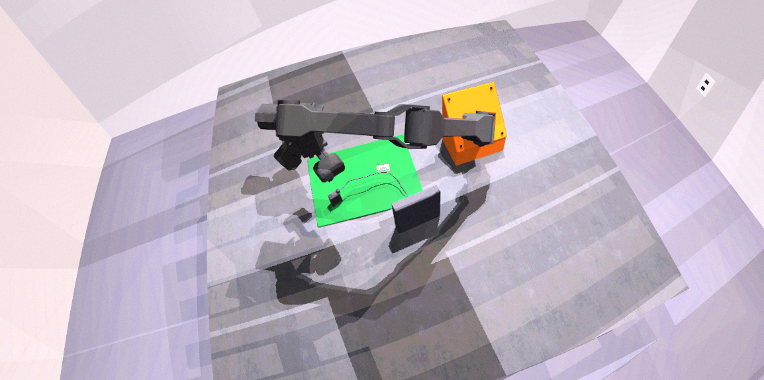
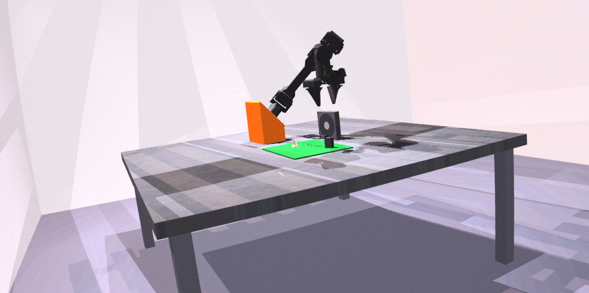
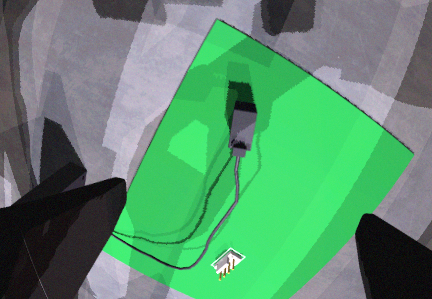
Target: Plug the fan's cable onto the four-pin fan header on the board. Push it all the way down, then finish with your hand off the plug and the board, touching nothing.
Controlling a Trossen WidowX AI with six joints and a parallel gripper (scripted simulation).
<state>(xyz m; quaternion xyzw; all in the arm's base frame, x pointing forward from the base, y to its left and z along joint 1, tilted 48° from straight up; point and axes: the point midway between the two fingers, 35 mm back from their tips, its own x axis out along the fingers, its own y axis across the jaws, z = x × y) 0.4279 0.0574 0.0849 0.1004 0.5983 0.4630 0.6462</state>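
Now: gripper tip 14 cm above the black fan plug and 1 cm past it. From my gripper tip the other things lie so: green board 18 cm below, 9 cm behind, 7 cm to the right; then fan 21 cm behind, 11 cm below, 9 cm to the left.
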